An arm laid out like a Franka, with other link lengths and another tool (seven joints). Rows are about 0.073 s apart.
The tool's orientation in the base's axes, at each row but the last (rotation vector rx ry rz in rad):
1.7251, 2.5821, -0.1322
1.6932, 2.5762, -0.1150
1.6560, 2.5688, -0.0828
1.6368, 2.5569, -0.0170
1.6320, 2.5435, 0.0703
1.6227, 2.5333, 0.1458
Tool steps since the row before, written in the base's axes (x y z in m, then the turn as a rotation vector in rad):
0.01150, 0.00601, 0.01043, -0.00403, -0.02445, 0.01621
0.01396, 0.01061, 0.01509, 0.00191, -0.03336, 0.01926
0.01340, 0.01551, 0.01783, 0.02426, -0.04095, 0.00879
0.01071, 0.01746, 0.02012, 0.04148, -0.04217, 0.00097
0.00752, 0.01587, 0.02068, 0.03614, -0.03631, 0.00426
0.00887, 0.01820, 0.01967, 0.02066, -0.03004, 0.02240
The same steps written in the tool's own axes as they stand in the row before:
0.00034, 0.01236, -0.01115, -0.02218, -0.01387, -0.01388
0.00283, 0.01654, -0.01592, -0.03294, -0.01203, -0.01605
0.00677, 0.01861, -0.01860, -0.04795, 0.00519, -0.00402
0.00945, 0.01800, -0.02028, -0.05546, 0.01991, 0.00526
0.00977, 0.01555, -0.01997, -0.04818, 0.01788, 0.00119
0.01175, 0.01851, -0.01778, -0.03711, 0.00936, -0.01913

